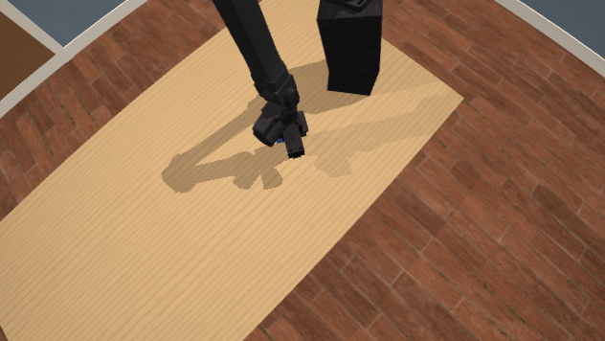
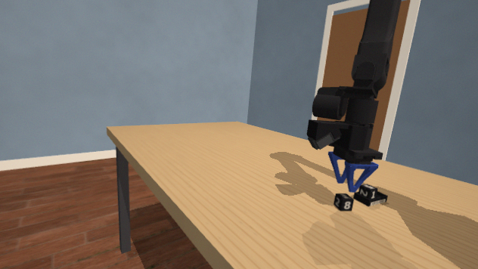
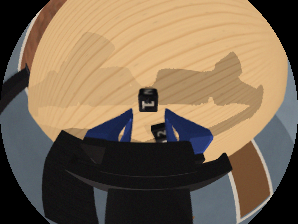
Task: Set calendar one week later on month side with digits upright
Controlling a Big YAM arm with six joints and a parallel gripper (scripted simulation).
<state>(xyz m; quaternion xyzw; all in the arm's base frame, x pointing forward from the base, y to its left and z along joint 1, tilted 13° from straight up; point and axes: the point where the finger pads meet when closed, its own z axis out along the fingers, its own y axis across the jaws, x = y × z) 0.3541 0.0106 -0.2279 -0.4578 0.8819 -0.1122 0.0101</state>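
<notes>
Right now the black date cube is 4 cm below my hand. The rest, counted from my hand: black tray (10 cm to the right, 5 cm below, 3 cm behind); then black cube (9 cm to the right, 3 cm below, 3 cm behind).
</notes>
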